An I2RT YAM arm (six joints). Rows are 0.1 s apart.
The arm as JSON. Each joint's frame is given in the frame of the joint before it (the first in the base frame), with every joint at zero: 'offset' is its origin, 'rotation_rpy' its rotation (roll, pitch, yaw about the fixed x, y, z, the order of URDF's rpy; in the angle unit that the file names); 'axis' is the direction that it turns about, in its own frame. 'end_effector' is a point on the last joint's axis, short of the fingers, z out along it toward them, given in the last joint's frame.
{
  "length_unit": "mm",
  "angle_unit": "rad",
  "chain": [
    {
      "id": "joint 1",
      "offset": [
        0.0,
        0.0,
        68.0
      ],
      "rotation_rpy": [
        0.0,
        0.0,
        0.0
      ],
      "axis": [
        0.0,
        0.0,
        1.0
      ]
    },
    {
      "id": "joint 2",
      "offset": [
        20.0,
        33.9,
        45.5
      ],
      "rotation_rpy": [
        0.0,
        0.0,
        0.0
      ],
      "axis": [
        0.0,
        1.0,
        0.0
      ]
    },
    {
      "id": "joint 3",
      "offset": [
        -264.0,
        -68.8,
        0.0
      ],
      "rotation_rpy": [
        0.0,
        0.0,
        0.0
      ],
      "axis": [
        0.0,
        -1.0,
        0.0
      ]
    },
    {
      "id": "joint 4",
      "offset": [
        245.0,
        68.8,
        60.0
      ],
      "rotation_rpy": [
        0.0,
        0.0,
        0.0
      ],
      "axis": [
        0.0,
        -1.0,
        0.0
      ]
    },
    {
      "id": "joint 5",
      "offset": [
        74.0,
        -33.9,
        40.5
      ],
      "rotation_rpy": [
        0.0,
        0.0,
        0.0
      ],
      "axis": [
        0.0,
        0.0,
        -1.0
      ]
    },
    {
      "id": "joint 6",
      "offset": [
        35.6,
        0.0,
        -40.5
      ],
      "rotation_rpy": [
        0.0,
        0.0,
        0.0
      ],
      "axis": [
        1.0,
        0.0,
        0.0
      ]
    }
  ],
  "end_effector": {
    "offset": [
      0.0,
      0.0,
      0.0
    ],
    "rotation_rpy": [
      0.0,
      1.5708,
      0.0
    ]
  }
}
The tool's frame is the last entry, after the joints.
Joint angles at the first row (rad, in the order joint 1, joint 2, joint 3, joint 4, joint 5, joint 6):
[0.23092 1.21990 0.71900 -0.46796 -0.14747 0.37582]
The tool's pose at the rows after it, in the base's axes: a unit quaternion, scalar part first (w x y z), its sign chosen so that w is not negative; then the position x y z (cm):
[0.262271 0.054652 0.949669 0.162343 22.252 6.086 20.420]
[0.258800 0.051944 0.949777 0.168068 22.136 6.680 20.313]
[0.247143 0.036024 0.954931 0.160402 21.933 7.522 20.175]
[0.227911 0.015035 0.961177 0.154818 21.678 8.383 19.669]
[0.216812 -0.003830 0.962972 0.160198 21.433 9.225 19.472]
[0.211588 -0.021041 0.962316 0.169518 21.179 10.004 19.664]
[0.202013 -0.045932 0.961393 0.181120 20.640 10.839 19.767]
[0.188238 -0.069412 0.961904 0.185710 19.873 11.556 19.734]
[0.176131 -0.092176 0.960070 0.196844 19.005 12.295 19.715]
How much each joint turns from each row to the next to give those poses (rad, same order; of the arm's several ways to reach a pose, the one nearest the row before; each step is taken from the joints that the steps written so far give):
[0.01344 -0.01946 -0.02348 0.01398 0.00038 0.03004]
[0.02630 0.00355 -0.00234 0.00639 0.00095 0.02035]
[0.04026 0.01310 0.00938 -0.02258 0.01903 -0.00148]
[0.03953 0.02248 0.00309 -0.02042 0.00574 -0.00896]
[0.03611 0.01192 0.00285 -0.00564 -0.00934 -0.00154]
[0.03297 0.00139 0.00859 -0.00690 -0.01291 0.00076]
[0.03892 -0.00410 0.00236 -0.01176 -0.02152 -0.00741]
[0.04108 -0.00729 -0.00222 -0.02362 -0.01121 -0.00623]
[0.04399 -0.01250 -0.00765 -0.01235 -0.02007 0.00110]

